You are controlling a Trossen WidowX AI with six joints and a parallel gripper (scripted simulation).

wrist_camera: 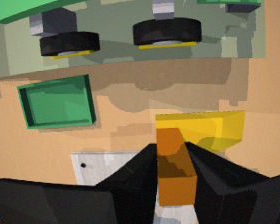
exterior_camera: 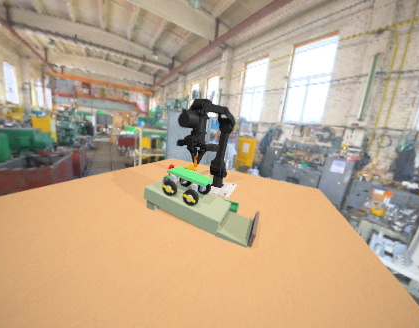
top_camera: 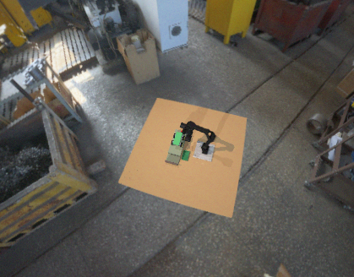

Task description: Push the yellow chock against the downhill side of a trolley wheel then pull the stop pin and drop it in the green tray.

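Right now my gripper tip is 11 cm short of the stop pin, 6 cm to the left of it and 4 cm above it. Also, from my gripper tip: yellow chock: 2 cm to the right, 1 cm below; then trolley: 12 cm ahead, 5 cm below, 4 cm to the left; then green tray: 18 cm below, 16 cm to the left.
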